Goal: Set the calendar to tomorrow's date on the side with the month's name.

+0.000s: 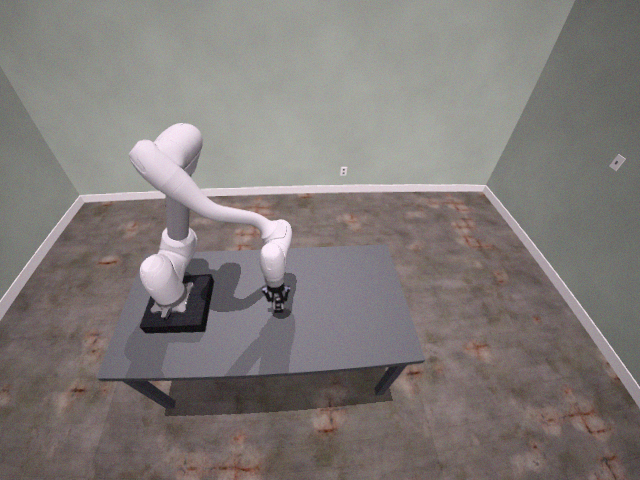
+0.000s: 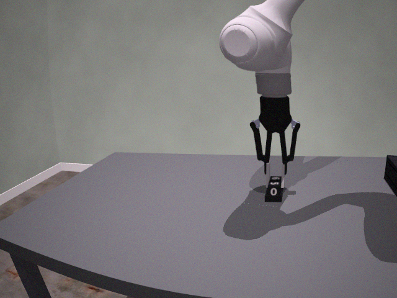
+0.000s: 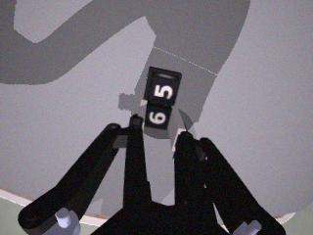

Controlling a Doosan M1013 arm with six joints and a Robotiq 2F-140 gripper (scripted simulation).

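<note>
Right now the black number cube is 30 mm below my hand. The rest, counted from my hand: tray (40 mm below, 20 mm to the left).
</note>
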